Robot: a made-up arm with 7 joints. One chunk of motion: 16 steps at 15 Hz.
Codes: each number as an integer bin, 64 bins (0 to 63) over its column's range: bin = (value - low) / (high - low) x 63, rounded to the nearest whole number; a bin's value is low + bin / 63 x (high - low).
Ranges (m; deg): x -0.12..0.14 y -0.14..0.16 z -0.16..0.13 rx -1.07..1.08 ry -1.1..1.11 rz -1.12..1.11
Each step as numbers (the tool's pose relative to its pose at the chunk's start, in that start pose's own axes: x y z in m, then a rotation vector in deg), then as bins.
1 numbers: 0.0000 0.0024 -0.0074 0.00 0.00 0.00
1 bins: 29 30 33 31 31 32
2 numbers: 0.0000 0.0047 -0.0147 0.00 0.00 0.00
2 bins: 29 30 32 31 31 32
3 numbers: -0.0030 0.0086 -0.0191 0.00 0.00 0.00
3 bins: 28 31 31 31 31 32
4 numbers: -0.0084 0.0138 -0.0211 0.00 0.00 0.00
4 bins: 27 32 30 31 31 32
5 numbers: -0.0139 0.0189 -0.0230 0.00 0.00 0.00
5 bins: 26 33 30 31 31 32
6 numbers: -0.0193 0.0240 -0.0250 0.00 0.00 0.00
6 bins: 24 34 29 31 31 32
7 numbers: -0.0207 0.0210 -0.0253 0.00 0.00 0.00
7 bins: 24 34 29 31 31 32
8 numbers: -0.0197 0.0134 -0.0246 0.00 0.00 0.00
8 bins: 24 32 29 31 31 32
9 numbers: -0.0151 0.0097 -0.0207 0.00 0.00 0.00
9 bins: 25 31 30 31 31 32
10 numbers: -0.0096 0.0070 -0.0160 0.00 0.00 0.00
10 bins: 27 31 31 31 31 32
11 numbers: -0.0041 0.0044 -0.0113 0.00 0.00 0.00
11 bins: 28 30 32 31 31 32
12 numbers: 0.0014 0.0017 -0.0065 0.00 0.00 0.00
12 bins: 29 30 33 31 31 32
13 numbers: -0.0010 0.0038 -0.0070 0.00 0.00 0.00
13 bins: 29 30 33 31 31 32
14 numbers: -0.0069 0.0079 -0.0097 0.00 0.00 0.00
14 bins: 27 31 33 31 31 32
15 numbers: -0.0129 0.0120 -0.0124 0.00 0.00 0.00
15 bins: 26 32 32 31 31 32
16 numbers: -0.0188 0.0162 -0.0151 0.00 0.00 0.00
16 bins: 25 33 31 31 31 32
